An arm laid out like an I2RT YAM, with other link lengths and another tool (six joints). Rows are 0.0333 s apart.
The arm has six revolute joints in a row. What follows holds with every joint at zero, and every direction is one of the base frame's.
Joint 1 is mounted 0.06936 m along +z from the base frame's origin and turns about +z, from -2.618 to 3.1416 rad.
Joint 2 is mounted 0.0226 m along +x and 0.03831 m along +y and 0.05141 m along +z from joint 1 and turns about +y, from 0 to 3.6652 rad.
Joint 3 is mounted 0.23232 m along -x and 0.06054 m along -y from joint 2 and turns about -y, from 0 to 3.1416 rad.
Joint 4 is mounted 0.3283 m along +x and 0.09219 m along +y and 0.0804 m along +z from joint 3 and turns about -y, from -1.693 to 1.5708 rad.
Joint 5 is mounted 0.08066 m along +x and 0.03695 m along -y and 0.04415 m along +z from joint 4 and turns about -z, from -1.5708 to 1.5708 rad.
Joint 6 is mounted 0.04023 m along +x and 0.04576 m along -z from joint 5 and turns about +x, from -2.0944 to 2.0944 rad.
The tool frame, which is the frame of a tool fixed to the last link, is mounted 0.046 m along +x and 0.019 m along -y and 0.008 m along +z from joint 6; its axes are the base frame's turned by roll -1.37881, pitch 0.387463 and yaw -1.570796 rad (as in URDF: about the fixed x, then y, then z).
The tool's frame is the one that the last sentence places.
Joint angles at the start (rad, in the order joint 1, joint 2, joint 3, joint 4, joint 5, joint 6):
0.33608, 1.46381, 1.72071, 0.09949, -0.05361, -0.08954
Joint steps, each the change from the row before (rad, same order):
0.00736, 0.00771, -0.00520, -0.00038, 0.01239, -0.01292
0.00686, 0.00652, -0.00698, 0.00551, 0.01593, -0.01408
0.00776, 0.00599, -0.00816, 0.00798, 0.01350, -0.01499
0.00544, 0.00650, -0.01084, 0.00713, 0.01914, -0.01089
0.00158, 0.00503, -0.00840, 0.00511, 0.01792, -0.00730
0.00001, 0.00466, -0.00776, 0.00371, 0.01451, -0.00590
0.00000, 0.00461, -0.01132, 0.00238, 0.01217, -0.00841
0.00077, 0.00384, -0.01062, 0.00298, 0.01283, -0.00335
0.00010, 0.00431, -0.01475, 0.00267, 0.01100, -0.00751
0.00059, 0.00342, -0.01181, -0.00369, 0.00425, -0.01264
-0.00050, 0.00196, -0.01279, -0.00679, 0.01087, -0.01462
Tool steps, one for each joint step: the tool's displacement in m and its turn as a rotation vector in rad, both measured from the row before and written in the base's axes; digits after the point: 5 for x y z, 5 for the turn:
0.00328, 0.00367, -0.00556, -0.01165, 0.00933, -0.00870
0.00281, 0.00302, -0.00499, -0.01005, 0.00436, -0.01284
0.00238, 0.00360, -0.00493, -0.01121, 0.00214, -0.00989
0.00359, 0.00241, -0.00667, -0.00756, 0.00804, -0.01617
0.00323, 0.00046, -0.00531, -0.00431, 0.00739, -0.01772
0.00321, -0.00003, -0.00510, -0.00435, 0.00787, -0.01560
0.00377, 0.00043, -0.00692, -0.00918, 0.01141, -0.01409
0.00313, 0.00046, -0.00628, -0.00383, 0.01103, -0.01248
0.00397, 0.00066, -0.00845, -0.01007, 0.01426, -0.01249
0.00315, 0.00128, -0.00758, -0.01754, 0.01459, -0.00665
0.00301, 0.00009, -0.00790, -0.01908, 0.01709, -0.01441

